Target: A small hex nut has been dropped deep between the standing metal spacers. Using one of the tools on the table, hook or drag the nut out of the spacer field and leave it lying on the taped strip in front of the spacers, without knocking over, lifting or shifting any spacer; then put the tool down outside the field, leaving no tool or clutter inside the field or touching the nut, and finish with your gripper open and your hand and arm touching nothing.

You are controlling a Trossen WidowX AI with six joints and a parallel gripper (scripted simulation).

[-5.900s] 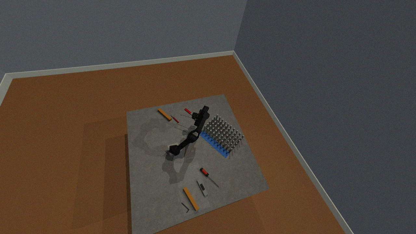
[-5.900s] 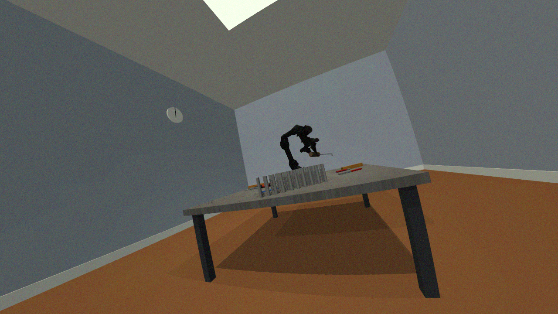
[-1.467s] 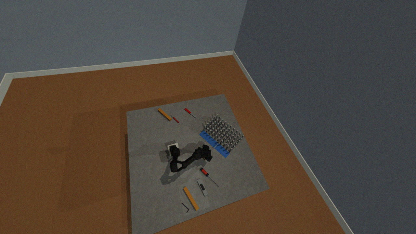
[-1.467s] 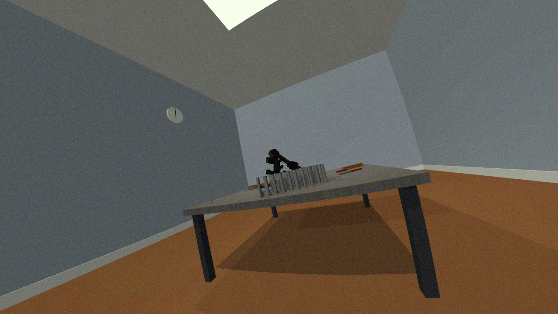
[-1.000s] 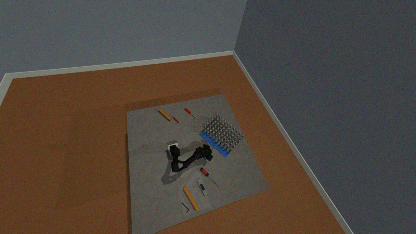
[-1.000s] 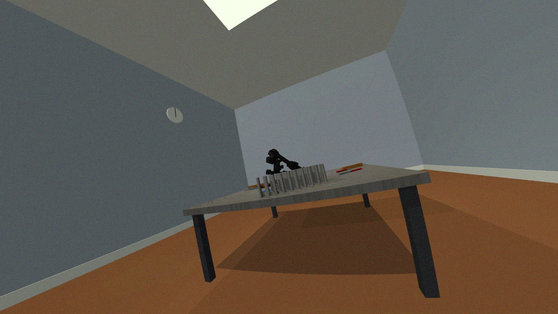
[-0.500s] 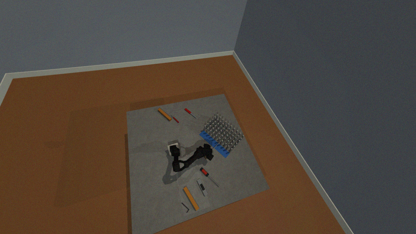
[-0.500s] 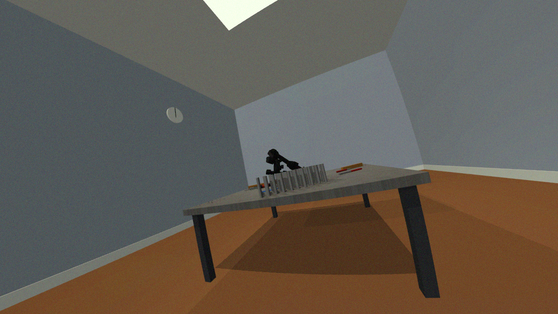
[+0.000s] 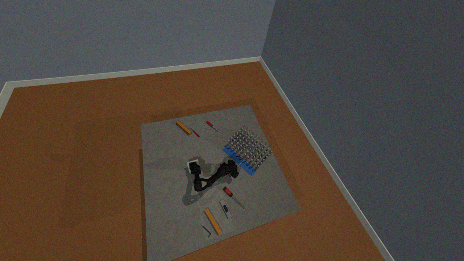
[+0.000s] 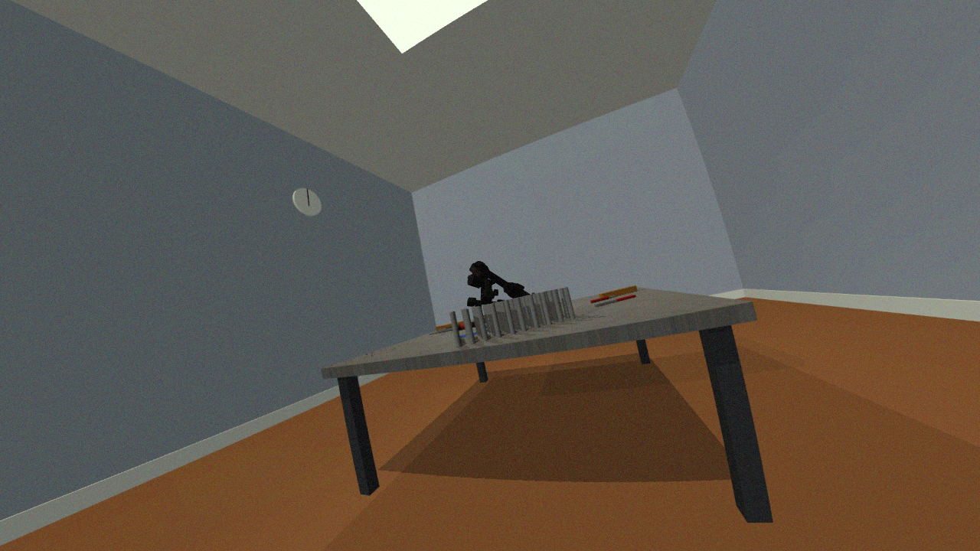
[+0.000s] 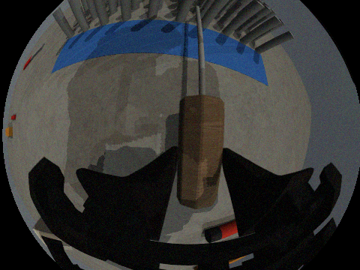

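Right now the blue taped strip is 110 mm ahead of my gripper tip, 120 mm to the left of it and 40 mm below it. Round my gripper tip: hook tool 90 mm ahead, 60 mm to the left; then dark flat tool 140 mm behind, 290 mm to the right, 20 mm below; then thin red tool 290 mm behind, 560 mm to the left, 30 mm below.
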